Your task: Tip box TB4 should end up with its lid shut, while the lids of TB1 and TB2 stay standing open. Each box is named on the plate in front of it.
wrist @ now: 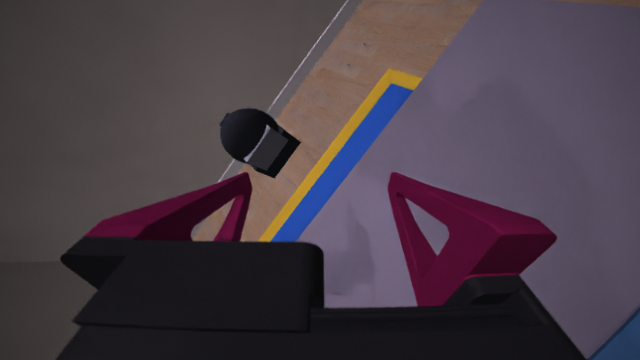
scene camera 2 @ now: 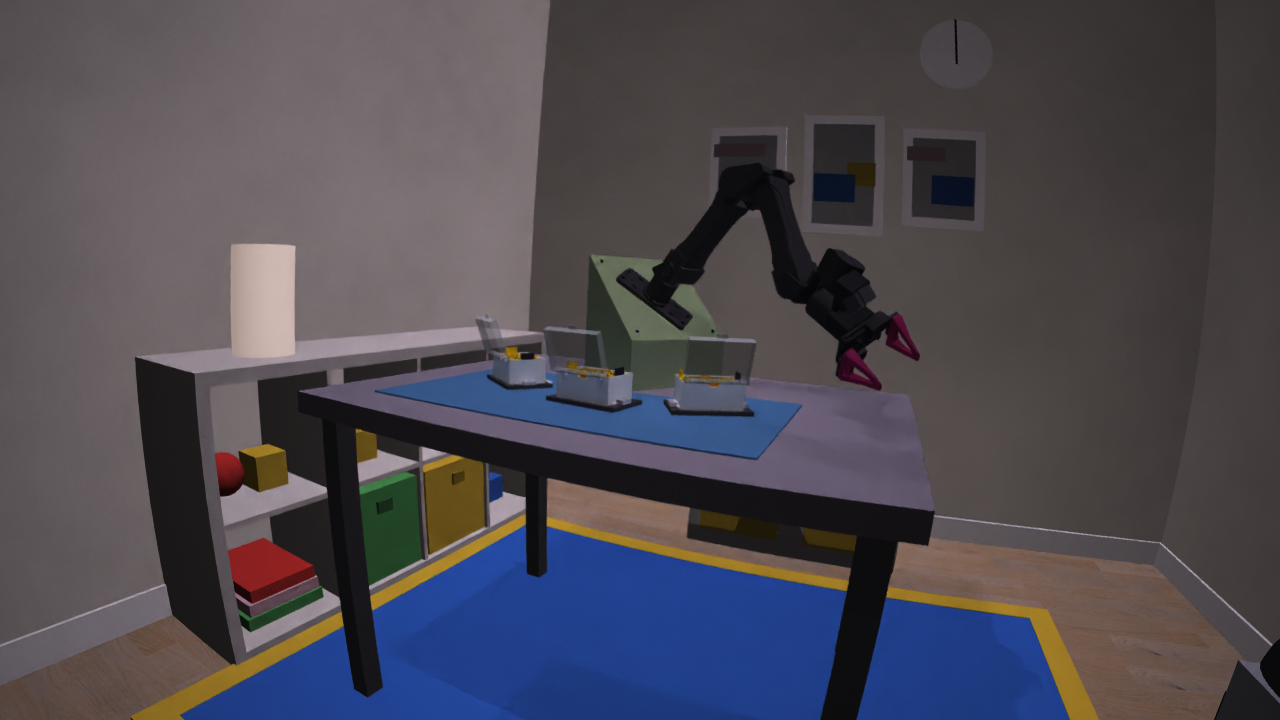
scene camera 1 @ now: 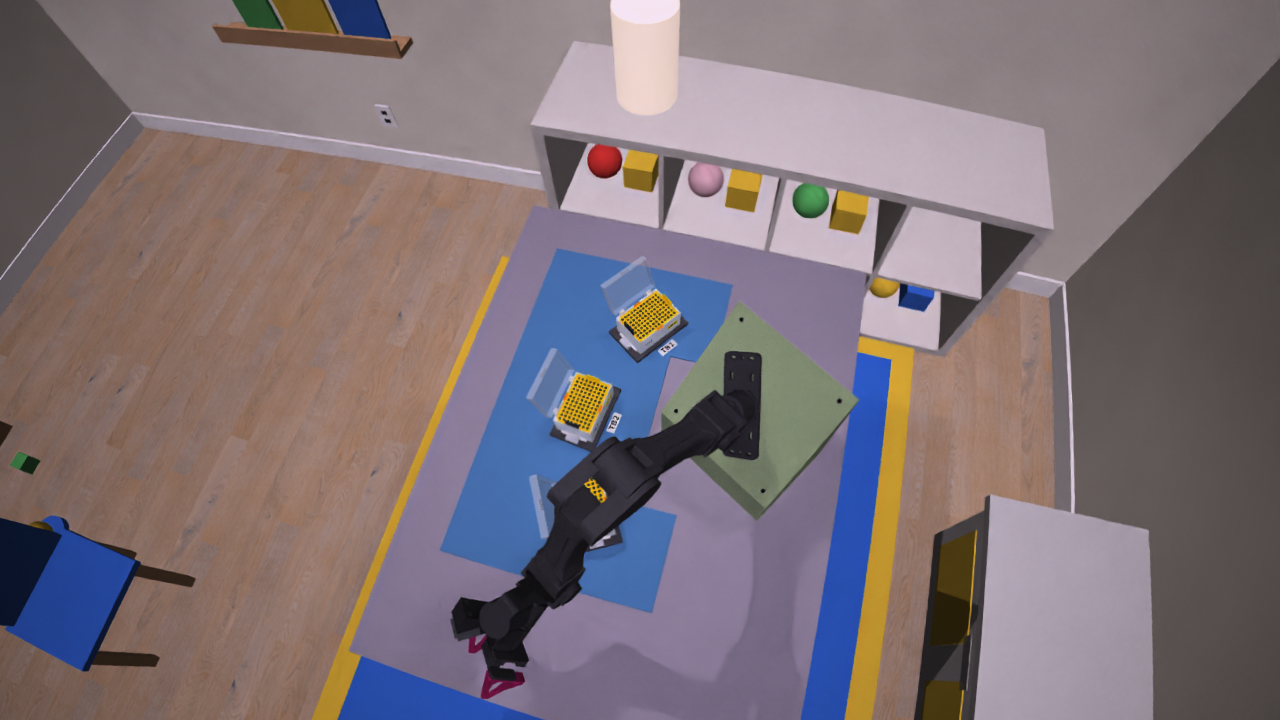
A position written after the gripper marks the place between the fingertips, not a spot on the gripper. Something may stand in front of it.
In view: the gripper [scene camera 2: 900, 372] and a blue mat [scene camera 1: 494, 523].
The gripper shows as well in the wrist view [wrist: 319, 180] and in scene camera 1 [scene camera 1: 477, 674]. The blue mat is seen too in scene camera 2 [scene camera 2: 651, 422].
